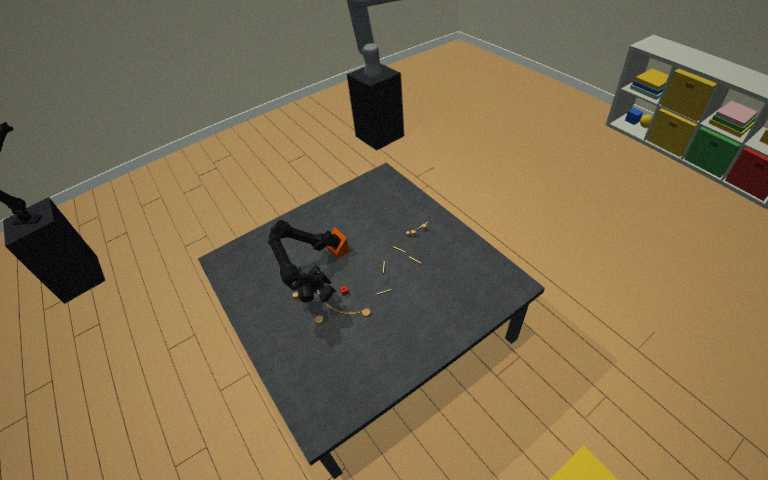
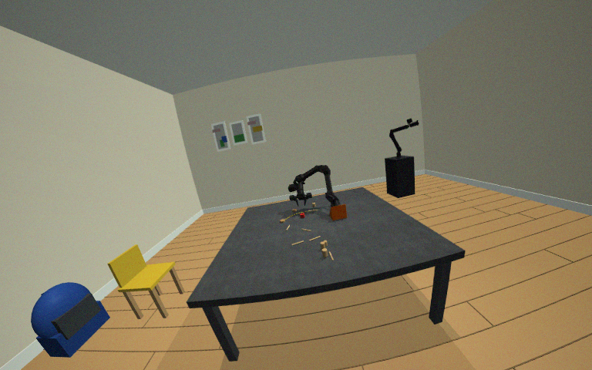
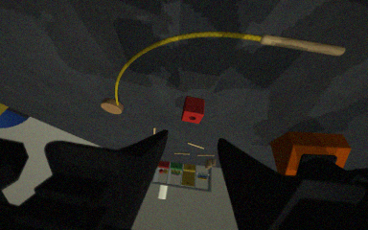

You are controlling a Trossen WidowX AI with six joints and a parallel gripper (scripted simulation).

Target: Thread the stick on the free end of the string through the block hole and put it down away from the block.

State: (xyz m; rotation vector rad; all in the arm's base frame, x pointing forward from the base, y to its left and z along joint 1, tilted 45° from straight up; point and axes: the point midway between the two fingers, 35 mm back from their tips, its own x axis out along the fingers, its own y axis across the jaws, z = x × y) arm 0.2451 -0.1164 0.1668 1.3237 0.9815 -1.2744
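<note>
The red block lies 1 cm ahead of my gripper tip, 5 cm to the left of it and 7 cm below it. From my gripper tip the other things lie so: round wooden button: 17 cm ahead, 6 cm to the left, 7 cm below; then thin wooden stick: 8 cm behind, 5 cm to the right, 8 cm below.
</note>
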